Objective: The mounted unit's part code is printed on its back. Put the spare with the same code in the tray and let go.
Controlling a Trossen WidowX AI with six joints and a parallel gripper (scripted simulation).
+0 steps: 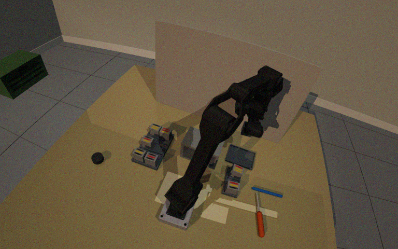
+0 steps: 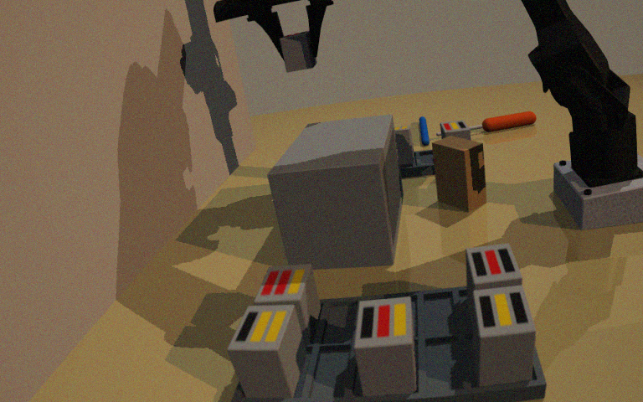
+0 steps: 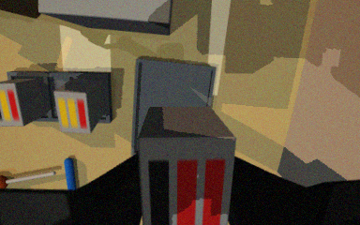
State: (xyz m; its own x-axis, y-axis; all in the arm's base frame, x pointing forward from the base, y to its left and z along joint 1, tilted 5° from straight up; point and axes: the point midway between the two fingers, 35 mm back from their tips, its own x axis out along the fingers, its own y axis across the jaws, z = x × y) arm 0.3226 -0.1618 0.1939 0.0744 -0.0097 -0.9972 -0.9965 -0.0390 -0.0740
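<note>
My gripper tip is now 20 mm to the left of the dark tray and 160 mm above it. Round my gripper tip: blue marker pen (150 mm behind, 160 mm to the right, 160 mm below); then mounted unit (50 mm behind, 170 mm to the left, 120 mm below); then beige wall panel (180 mm ahead, 150 mm to the left, 60 mm above).
</note>
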